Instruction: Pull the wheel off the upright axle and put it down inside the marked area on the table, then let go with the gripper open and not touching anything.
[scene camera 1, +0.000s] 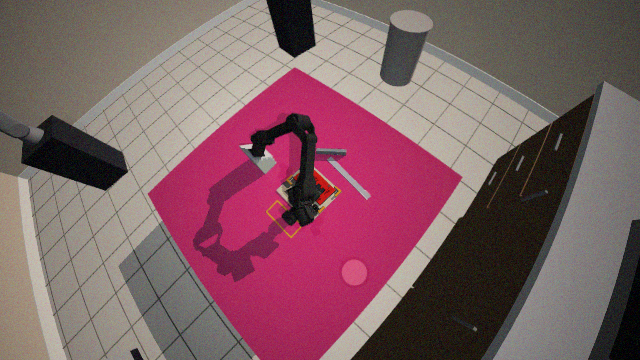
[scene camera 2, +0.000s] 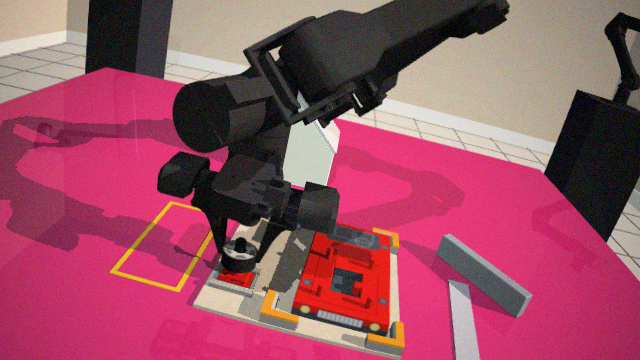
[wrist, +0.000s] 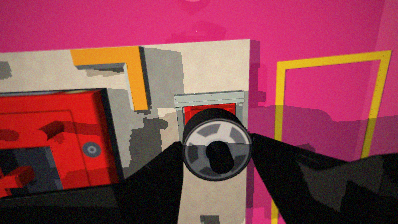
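There is a red toy car (wrist: 64, 139) in my wrist view. I also see a wheel (wrist: 214, 124) there, and scene camera 2 gives me that same wheel (scene camera 2: 233, 261). My own gripper (scene camera 2: 239, 256) is visible to me as well, and in the wrist view I find the gripper (wrist: 215, 144) too.
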